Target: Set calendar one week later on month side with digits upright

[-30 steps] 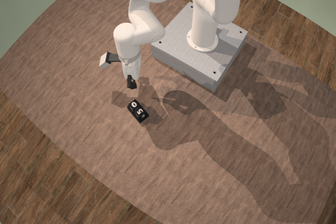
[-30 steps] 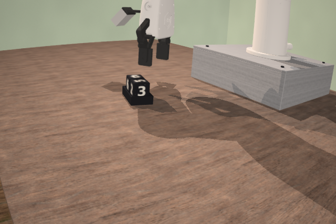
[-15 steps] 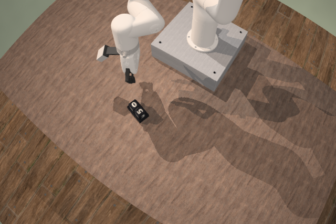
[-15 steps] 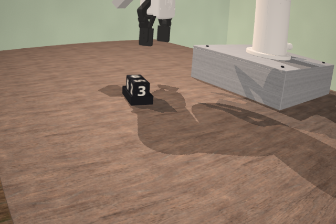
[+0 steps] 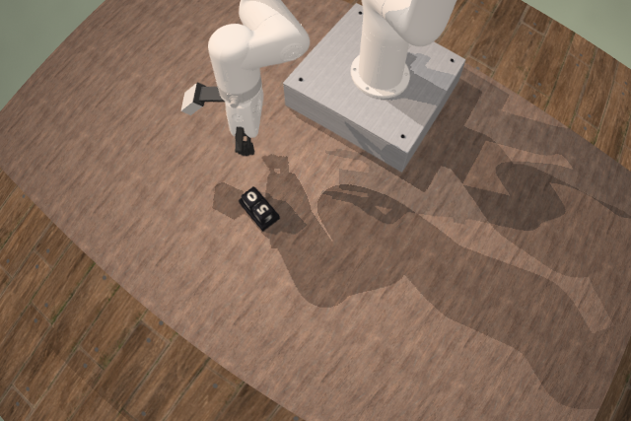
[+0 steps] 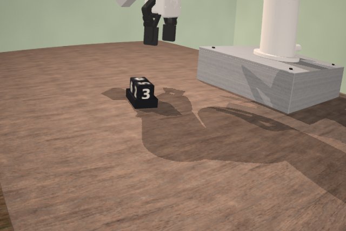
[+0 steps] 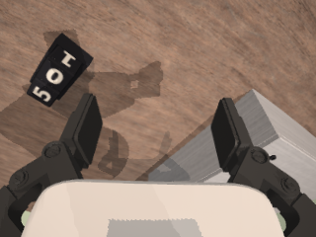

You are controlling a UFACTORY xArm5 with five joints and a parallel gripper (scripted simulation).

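Right now the cube is 10 cm ahead of my hand, 10 cm to the left of it and 9 cm below it. The rest, counted from my hand: tray (9 cm ahead, 8 cm to the left, 10 cm below).
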